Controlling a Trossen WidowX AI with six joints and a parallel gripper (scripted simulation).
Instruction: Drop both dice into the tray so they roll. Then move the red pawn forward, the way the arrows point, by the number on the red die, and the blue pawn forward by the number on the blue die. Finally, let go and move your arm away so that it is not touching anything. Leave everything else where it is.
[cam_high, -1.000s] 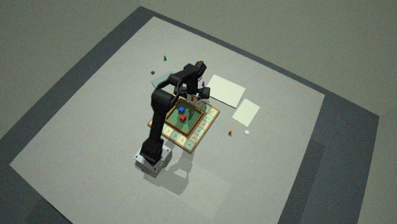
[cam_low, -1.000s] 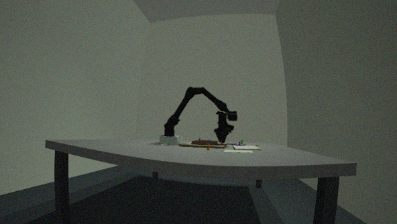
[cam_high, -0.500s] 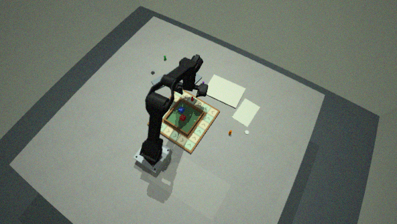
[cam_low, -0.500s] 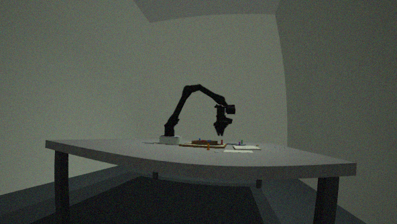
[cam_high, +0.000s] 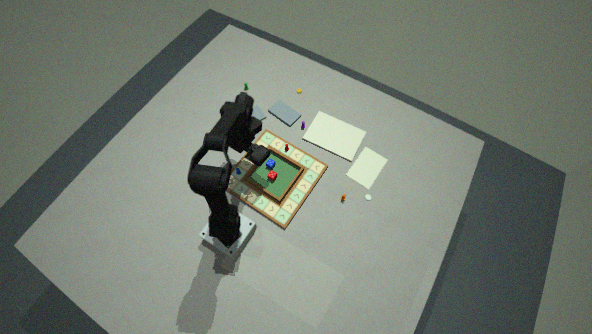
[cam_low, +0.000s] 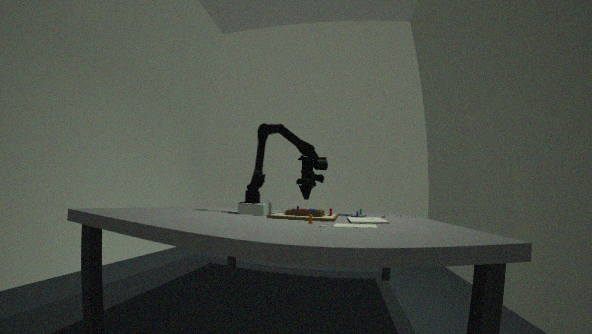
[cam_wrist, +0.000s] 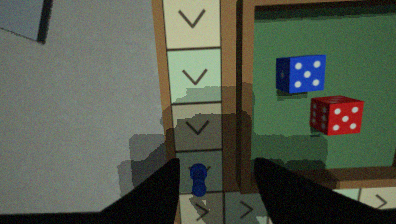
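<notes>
My gripper tip is 60 mm above the blue pawn and 50 mm past it. From my gripper tip the other things lie so: red pawn 140 mm ahead, 60 mm to the right, 60 mm below; green tray 100 mm to the right, 80 mm below, 40 mm ahead; purple pawn 270 mm ahead, 70 mm below, 30 mm to the right.
</notes>
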